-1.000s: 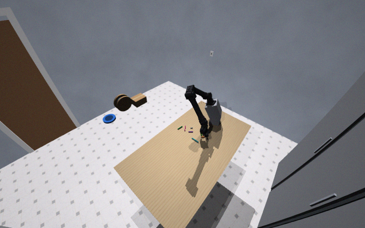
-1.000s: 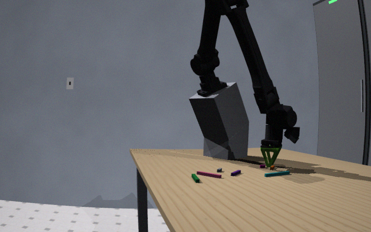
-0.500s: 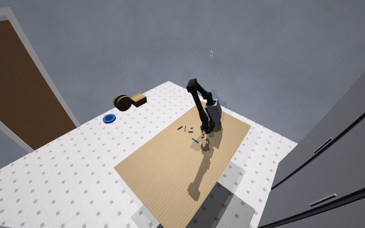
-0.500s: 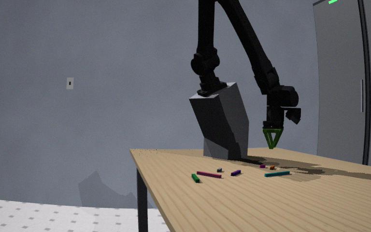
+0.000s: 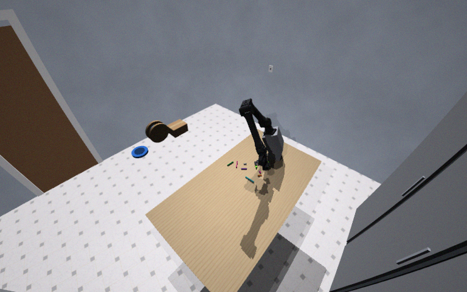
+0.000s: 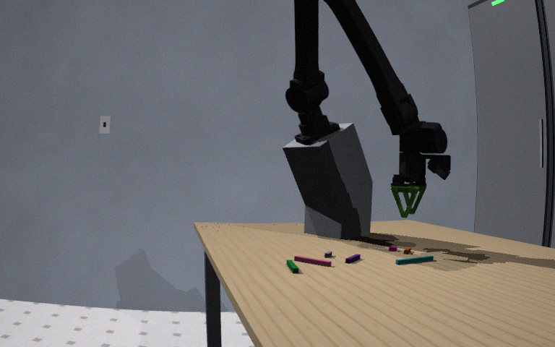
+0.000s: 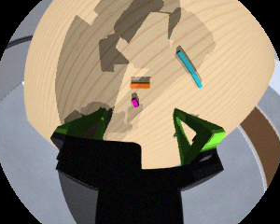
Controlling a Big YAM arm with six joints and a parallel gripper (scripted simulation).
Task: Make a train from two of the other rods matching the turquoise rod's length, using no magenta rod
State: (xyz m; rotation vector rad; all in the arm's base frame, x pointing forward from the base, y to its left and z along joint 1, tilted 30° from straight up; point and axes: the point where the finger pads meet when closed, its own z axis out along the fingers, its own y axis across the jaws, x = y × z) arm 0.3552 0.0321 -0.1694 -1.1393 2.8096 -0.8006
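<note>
Right now my hand is 17 cm to the left of the purple rod, 10 cm above it and 3 cm short of it. Round my hand: orange rod (10 cm below); then magenta rod (10 cm below, 3 cm behind, 2 cm to the right); then turquoise rod (11 cm ahead, 10 cm below, 5 cm to the right).
</note>
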